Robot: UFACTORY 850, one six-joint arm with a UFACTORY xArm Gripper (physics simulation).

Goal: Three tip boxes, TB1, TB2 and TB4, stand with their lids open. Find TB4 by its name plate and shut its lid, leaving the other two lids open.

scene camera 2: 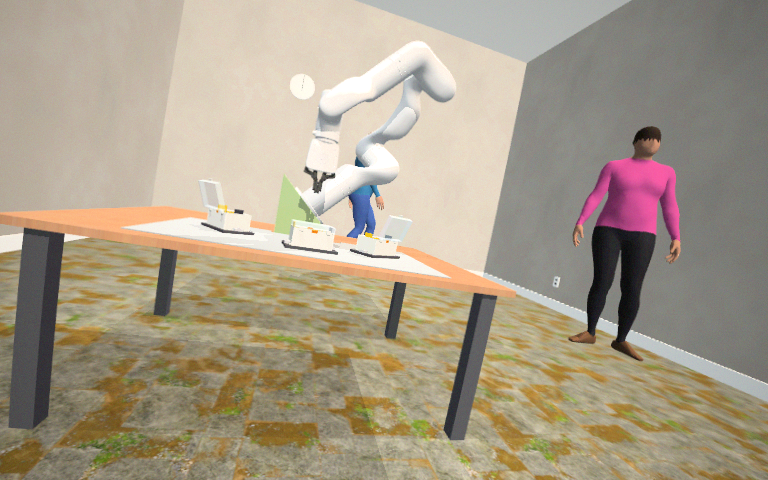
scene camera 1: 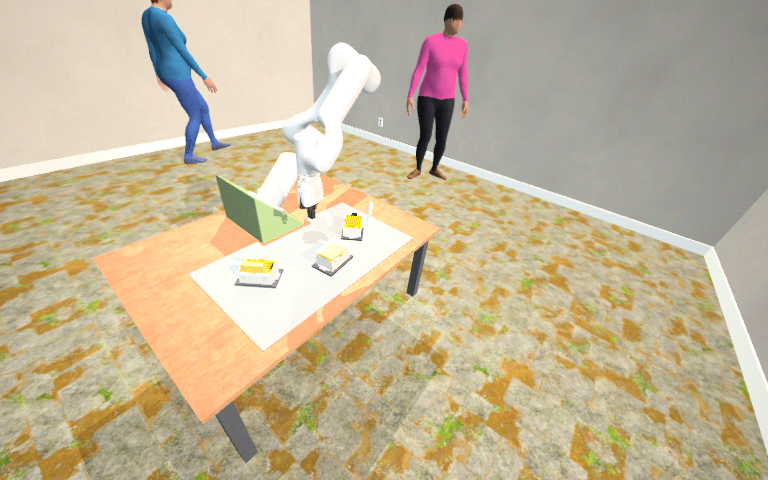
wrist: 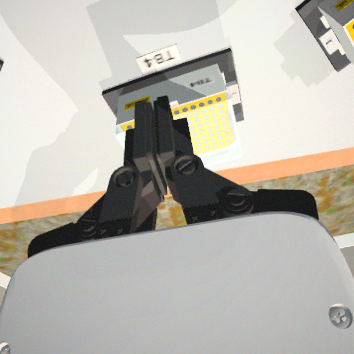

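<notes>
The middle tip box [scene camera 1: 333, 259] [scene camera 2: 311, 238] stands on the mat with its lid down flat. In the wrist view it is TB4 [wrist: 172, 92], with an upside-down name plate [wrist: 158, 57] reading TB4 beside it; its yellow tip grid shows under the clear lid, partly hidden by the fingers. The left box [scene camera 1: 257, 273] [scene camera 2: 228, 220] and the right box [scene camera 1: 352, 227] [scene camera 2: 376, 245] have raised lids; I cannot read which is TB1 or TB2. My gripper [scene camera 1: 312, 217] [scene camera 2: 318, 190] [wrist: 158, 120] is shut and empty, above and behind TB4, apart from it.
A green upright panel [scene camera 1: 243, 210] [scene camera 2: 287, 206] stands behind the mat [scene camera 1: 263, 331], near the arm's base. Part of another box [wrist: 340, 37] shows at the wrist view's upper right. Two people stand on the floor beyond the table [scene camera 1: 141, 294].
</notes>
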